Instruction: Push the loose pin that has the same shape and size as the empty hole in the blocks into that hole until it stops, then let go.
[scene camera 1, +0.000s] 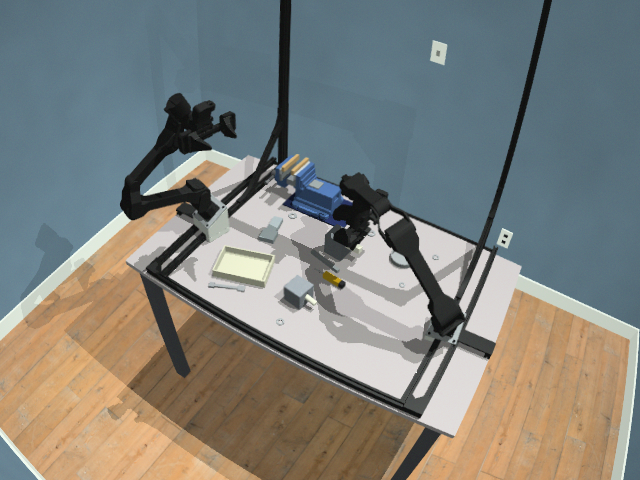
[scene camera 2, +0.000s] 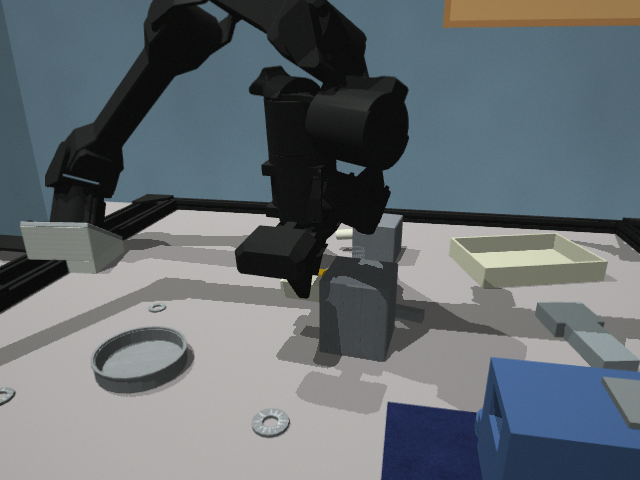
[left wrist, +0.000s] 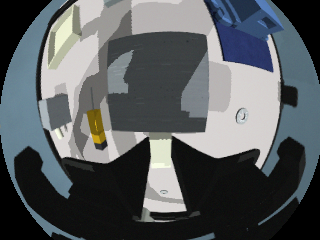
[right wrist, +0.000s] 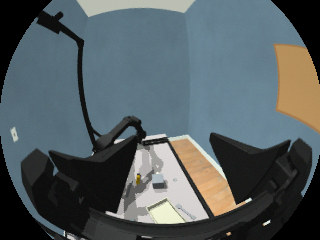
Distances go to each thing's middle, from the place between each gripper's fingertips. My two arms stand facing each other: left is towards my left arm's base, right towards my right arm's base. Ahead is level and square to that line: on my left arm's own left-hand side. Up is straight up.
Scene:
The cream square pin (left wrist: 160, 142) lies 3 cm below my left hand and 1 cm to the right of it. From my left hand the other things lie so: round dish (scene camera 2: 140, 350) (15 cm to the left, 9 cm behind, 7 cm below); then cream tray (scene camera 2: 528, 259) (27 cm to the right, 23 cm ahead, 7 cm below).
My right hand (scene camera 1: 224, 142) is 460 mm above the cream tray, 70 mm to the right of it and 10 mm short of it. From my right hand the other things lie so: cream square pin 420 mm below, 330 mm to the left, 220 mm behind; round dish 490 mm to the left, 460 mm below, 310 mm behind.

